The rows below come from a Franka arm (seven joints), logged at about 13 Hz.
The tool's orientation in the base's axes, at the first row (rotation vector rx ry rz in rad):
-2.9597 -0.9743 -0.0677
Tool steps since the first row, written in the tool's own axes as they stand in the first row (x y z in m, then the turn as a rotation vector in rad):
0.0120 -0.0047 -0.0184 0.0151 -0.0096 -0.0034
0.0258 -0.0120 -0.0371 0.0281 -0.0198 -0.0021
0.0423 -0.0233 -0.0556 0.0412 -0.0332 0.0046
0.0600 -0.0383 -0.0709 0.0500 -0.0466 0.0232
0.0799 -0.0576 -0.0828 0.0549 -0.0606 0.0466
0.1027 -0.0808 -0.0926 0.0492 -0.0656 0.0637
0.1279 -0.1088 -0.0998 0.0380 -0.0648 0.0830
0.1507 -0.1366 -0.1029 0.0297 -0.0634 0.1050
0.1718 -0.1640 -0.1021 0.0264 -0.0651 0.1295
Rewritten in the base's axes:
0.0062 0.0102 0.0190 0.0063 0.0166 0.0042
0.0124 0.0236 0.0384 0.0107 0.0325 0.0037
0.0183 0.0418 0.0578 0.0135 0.0513 -0.0022
0.0231 0.0637 0.0741 0.0133 0.0680 -0.0202
0.0272 0.0906 0.0872 0.0097 0.0830 -0.0432
0.0314 0.1224 0.0983 0.0027 0.0843 -0.0605
0.0348 0.1596 0.1070 -0.0052 0.0777 -0.0804
0.0365 0.1954 0.1115 -0.0103 0.0725 -0.1028
0.0372 0.2300 0.1120 -0.0131 0.0728 -0.1274

